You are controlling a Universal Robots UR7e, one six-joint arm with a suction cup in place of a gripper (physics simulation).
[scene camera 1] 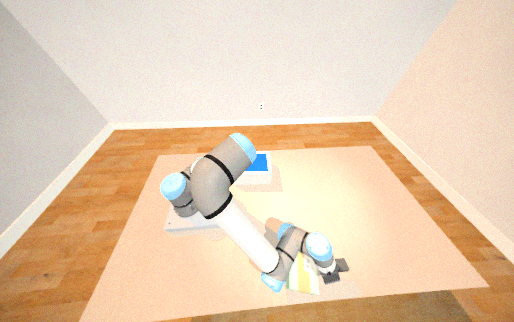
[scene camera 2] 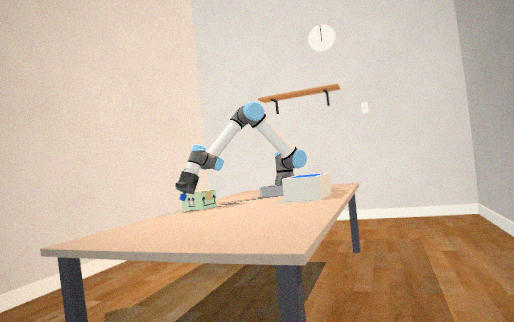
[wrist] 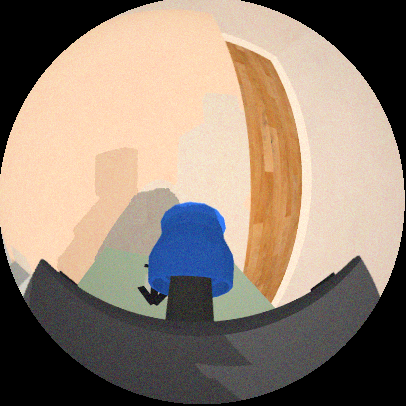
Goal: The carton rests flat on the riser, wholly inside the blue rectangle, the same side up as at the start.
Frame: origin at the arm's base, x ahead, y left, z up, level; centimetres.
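Where they show: hand at its tool point: point(scene camera 2: 182, 200) point(wrist: 192, 229); arm's base at its link origin: point(scene camera 1: 188, 204).
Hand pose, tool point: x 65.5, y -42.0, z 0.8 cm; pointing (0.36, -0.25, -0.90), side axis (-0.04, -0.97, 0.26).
Note:
Things, the pixels of their top centre, and the offset from my tool point.
- carton at its top centre: point(wrist: 175, 353) point(scene camera 1: 303, 267) point(scene camera 2: 197, 191) dx -11.3, dy +3.9, dz +3.2 cm
- white riser at its top centre: point(scene camera 2: 306, 175) point(scene camera 1: 252, 162) dx -26.0, dy +63.6, dz +5.8 cm
- blue rectangle at its top centre: point(scene camera 2: 306, 175) point(scene camera 1: 252, 162) dx -26.0, dy +63.6, dz +5.8 cm
The carton point(scene camera 1: 303, 278) point(scene camera 2: 199, 199) is pale green with a tan strip and arrow marks. It lies on the table near the front edge, far from the riser. In the wrist view its green side point(wrist: 113, 280) fills the lower part. My blue suction cup point(scene camera 2: 182, 197) point(wrist: 191, 242) hangs low at the carton's outer end, beside its side face and not on its top; I cannot tell whether it touches. Nothing hangs on it. The white riser point(scene camera 1: 256, 177) point(scene camera 2: 303, 190) stands at the back of the table, with the blue rectangle point(scene camera 1: 259, 163) point(scene camera 2: 307, 176) on its top bare.
The arm's grey base plate point(scene camera 1: 179, 225) point(scene camera 2: 270, 191) sits left of the riser. The arm's long white link stretches across the middle of the table. The table edge point(scene camera 1: 351, 295) runs close by the carton, with wooden floor point(wrist: 272, 159) beyond.

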